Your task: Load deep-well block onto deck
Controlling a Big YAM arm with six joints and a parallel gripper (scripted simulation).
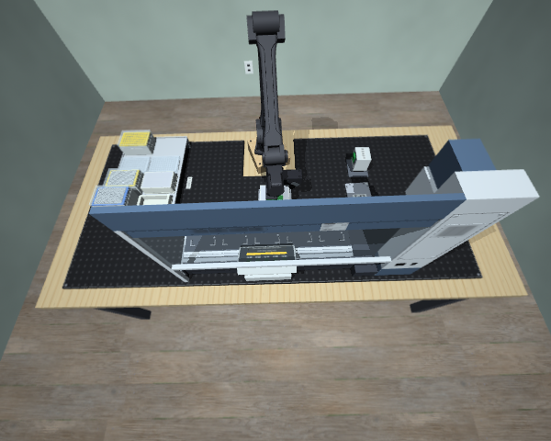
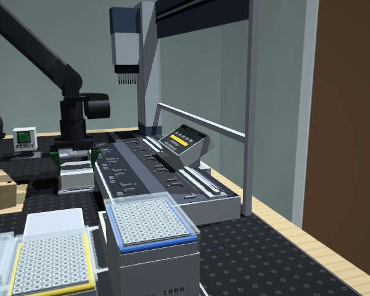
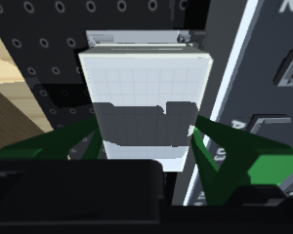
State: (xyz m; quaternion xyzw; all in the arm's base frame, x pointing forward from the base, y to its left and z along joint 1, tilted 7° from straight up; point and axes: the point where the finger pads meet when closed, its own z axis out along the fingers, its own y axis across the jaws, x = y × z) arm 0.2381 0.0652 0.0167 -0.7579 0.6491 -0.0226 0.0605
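The regrip nest lies 4 cm below my hand. The rest, counted from my hand: shelf sign 41 cm to the right, 4 cm below, 3 cm behind; then flat grey plate 37 cm to the left, 6 cm behind, 4 cm below; then ready key 32 cm to the left, 22 cm behind, 4 cm above.
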